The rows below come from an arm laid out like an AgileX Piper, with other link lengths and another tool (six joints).
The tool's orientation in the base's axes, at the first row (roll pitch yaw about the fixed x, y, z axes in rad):
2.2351, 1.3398, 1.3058
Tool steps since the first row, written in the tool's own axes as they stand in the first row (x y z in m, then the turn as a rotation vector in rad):
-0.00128, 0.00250, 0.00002, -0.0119, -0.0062, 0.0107
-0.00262, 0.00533, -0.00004, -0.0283, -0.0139, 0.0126
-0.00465, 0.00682, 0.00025, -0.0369, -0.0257, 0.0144
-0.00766, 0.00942, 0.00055, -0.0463, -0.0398, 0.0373
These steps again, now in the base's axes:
0.00192, 0.00115, 0.00169, 0.0008, -0.0146, 0.0090
0.00406, 0.00253, 0.00352, -0.0052, -0.0242, 0.0233
0.00530, 0.00272, 0.00572, -0.0140, -0.0343, 0.0293
0.00737, 0.00332, 0.00908, -0.0120, -0.0625, 0.0326

